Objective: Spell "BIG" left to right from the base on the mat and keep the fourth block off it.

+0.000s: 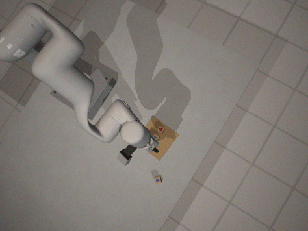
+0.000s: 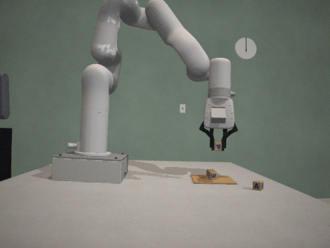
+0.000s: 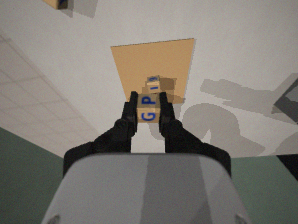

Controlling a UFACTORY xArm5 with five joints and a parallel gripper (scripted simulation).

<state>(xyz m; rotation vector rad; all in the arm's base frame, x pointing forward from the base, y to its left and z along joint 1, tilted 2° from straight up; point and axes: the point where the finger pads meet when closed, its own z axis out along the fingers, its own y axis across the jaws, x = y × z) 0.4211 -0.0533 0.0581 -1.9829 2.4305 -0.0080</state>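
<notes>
My hand is 120 mm above the mat, 30 mm to the right of it and 10 mm past it.
</notes>
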